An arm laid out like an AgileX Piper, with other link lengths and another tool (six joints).
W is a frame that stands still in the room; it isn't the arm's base.
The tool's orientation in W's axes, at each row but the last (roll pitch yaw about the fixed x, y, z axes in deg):
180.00 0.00 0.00
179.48 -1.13 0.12
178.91 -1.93 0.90
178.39 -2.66 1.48
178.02 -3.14 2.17
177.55 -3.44 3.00
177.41 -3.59 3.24
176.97 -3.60 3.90
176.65 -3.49 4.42
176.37 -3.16 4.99
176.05 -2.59 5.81
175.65 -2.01 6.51
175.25 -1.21 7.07
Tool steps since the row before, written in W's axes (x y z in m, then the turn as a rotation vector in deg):
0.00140 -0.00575 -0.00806 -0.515 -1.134 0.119
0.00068 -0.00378 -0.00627 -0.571 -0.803 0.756
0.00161 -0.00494 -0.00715 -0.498 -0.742 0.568
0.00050 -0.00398 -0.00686 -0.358 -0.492 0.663
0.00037 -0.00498 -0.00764 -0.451 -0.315 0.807
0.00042 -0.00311 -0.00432 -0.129 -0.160 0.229
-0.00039 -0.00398 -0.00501 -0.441 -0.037 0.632
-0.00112 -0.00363 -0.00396 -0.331 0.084 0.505
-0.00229 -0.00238 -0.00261 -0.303 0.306 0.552
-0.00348 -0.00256 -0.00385 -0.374 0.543 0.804
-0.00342 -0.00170 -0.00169 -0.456 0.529 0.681
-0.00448 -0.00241 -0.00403 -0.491 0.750 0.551
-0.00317 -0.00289 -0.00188 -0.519 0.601 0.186
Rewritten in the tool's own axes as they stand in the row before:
0.00140 0.00575 0.00806 -0.515 1.134 -0.119
0.00055 0.00372 0.00632 -0.558 0.809 -0.760
0.00129 0.00483 0.00729 -0.490 0.745 -0.571
0.00008 0.00380 0.00698 -0.339 0.501 -0.666
-0.00024 0.00472 0.00781 -0.418 0.326 -0.820
0.00000 0.00294 0.00446 -0.123 0.163 -0.230
-0.00093 0.00372 0.00514 -0.402 0.042 -0.657
-0.00161 0.00334 0.00405 -0.292 -0.078 -0.529
-0.00262 0.00205 0.00258 -0.244 -0.295 -0.586
-0.00390 0.00201 0.00378 -0.281 -0.520 -0.855
-0.00365 0.00124 0.00162 -0.369 -0.523 -0.736
-0.00486 0.00159 0.00399 -0.383 -0.756 -0.624
-0.00354 0.00232 0.00200 -0.437 -0.642 -0.249

